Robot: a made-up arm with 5 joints.
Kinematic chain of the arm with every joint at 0, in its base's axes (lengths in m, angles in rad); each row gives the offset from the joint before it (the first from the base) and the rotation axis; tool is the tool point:
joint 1: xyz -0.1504 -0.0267 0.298 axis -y
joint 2: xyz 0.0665 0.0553 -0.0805 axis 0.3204 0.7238 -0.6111
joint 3: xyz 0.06 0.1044 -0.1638 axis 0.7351 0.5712 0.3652
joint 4: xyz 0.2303 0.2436 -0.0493 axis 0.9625 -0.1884 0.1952
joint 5: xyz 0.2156 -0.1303 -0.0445 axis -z
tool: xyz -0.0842 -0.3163 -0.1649
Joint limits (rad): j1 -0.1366..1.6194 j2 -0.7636..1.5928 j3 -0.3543..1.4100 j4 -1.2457..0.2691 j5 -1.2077..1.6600
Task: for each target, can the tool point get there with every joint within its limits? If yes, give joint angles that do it. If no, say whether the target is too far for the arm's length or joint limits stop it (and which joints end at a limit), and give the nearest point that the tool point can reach.
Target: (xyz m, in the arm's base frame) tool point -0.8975 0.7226 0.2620
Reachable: no: joint limits stop it (at a limit: joint 1, joint 3, joint 4, joint 5) | nearest point -0.2933 0.4381 0.0593 | short by 0.698 m
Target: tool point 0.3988 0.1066 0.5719
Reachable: yes | joints 1.0085 -0.3054 1.1022 -0.9733 -0.0079
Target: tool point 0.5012 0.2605 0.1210
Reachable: yes | joints 0.9825 0.1518 0.8618 0.0027 0.2419
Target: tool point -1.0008 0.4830 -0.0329
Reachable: no: joint limits stop it (at a limit: joint 1, joint 2) | nearest point -0.4018 0.2657 -0.2570 | short by 0.675 m
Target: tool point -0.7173 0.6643 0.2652
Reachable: no: joint limits stop it (at a limit: joint 1, joint 3, joint 4, joint 5) | nearest point -0.2816 0.4491 0.0759 | short by 0.521 m
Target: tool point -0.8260 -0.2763 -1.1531
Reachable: no: too far | nearest point -0.3358 -0.0762 -0.6375 | short by 0.739 m
